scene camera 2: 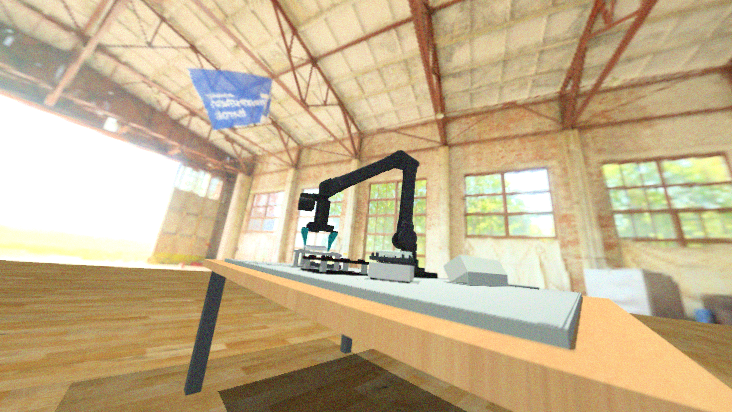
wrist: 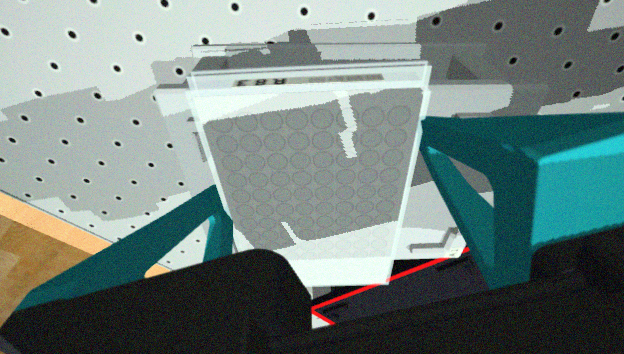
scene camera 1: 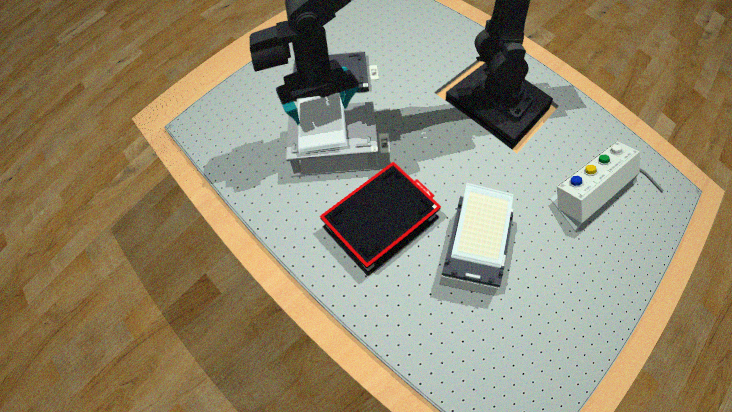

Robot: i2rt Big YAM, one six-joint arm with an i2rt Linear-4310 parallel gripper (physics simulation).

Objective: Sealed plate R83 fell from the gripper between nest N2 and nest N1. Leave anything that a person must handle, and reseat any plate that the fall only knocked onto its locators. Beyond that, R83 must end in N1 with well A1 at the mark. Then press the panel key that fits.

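Where they show: gripper, between the fingertips: [scene camera 2: 316, 250] [wrist: 314, 164] [scene camera 1: 321, 115]; arm's base, origin of its link: [scene camera 1: 502, 98].
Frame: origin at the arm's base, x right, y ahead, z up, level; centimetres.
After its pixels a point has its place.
Observation:
My gripper [scene camera 1: 320, 104] {x 22.2, y 31.2, z 4.7 cm} [scene camera 2: 317, 245] {x 22.2, y 31.2, z 4.7 cm} [wrist: 314, 164] {x 22.2, y 31.2, z 4.7 cm} is shut on the clear sealed plate R83 [scene camera 1: 322, 137] {x 17.4, y 35.5, z 5.9 cm} [wrist: 310, 175] {x 22.6, y 31.1, z 5.8 cm}, one teal finger on each long side. The "R83" label [wrist: 261, 82] {x 26.4, y 29.6, z 5.3 cm} shows upside down on the plate's far end in the wrist view. The plate is about level, low over a light grey nest [scene camera 1: 335, 162] {x 16.1, y 34.6, z -1.6 cm} [wrist: 470, 97] {x 19.5, y 24.7, z 3.8 cm}; I cannot tell whether they touch. The nest's top extends past the plate on the right in both views. A small white mark [wrist: 453, 250] {x 10.1, y 30.5, z 3.8 cm} is on a nest corner, too blurred to read. Which nest this is cannot be read.
A dark nest [scene camera 1: 358, 58] {x 31.3, y 11.3, z 0.0 cm} with a white tag stands behind. A black tray with a red rim [scene camera 1: 379, 217] {x 1.1, y 39.5, z 1.9 cm} [wrist: 435, 262] {x 6.6, y 33.1, z 1.9 cm} stands in front. A yellowish plate [scene camera 1: 484, 225] {x -14.1, y 31.3, z 5.5 cm} sits on a dark-topped block [scene camera 1: 471, 278] {x -17.6, y 39.0, z 3.3 cm}. The panel [scene camera 1: 589, 197] {x -27.4, y 13.2, z 5.6 cm} has blue, yellow, green and white keys.

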